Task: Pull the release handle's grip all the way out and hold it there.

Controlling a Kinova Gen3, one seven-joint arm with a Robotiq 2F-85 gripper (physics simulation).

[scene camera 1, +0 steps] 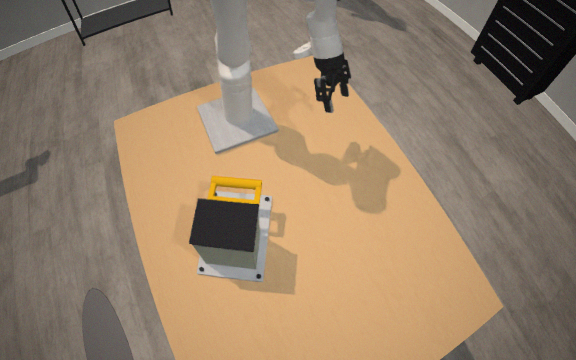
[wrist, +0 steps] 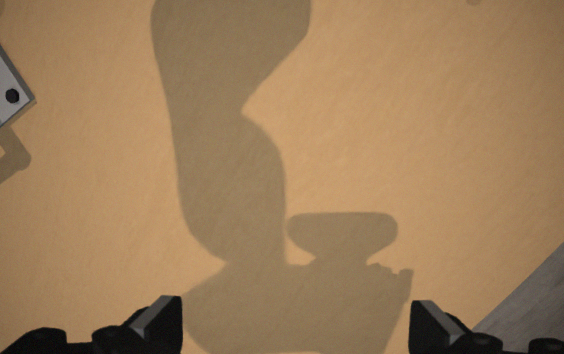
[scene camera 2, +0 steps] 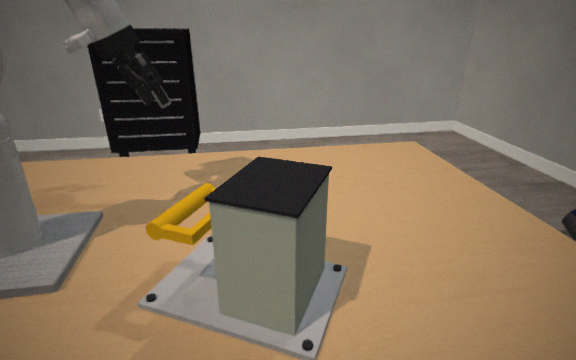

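Note:
The release handle's yellow grip (scene camera 1: 236,182) (scene camera 2: 181,210) is a bar on two side arms. It sticks out from the side of a grey-green box with a black top (scene camera 1: 225,223) (scene camera 2: 270,186), on the side facing the robot base, and stands above the grey mounting plate (scene camera 1: 230,273) (scene camera 2: 172,300). How far out the grip is cannot be told. My gripper (scene camera 1: 336,101) (scene camera 2: 156,102) (wrist: 295,324) is open and empty, high above the table and well away from the grip. In the wrist view a corner of the plate (wrist: 9,75) shows at the left edge; the grip does not show there.
The robot's base plate (scene camera 1: 220,137) (scene camera 2: 40,280) stands on the wooden table (scene camera 1: 350,280) (scene camera 2: 450,260) (wrist: 450,125), on the grip's side of the box. Black bolt heads sit at the mounting plate's corners. A black drawer cabinet (scene camera 1: 530,45) (scene camera 2: 150,92) stands beyond the table.

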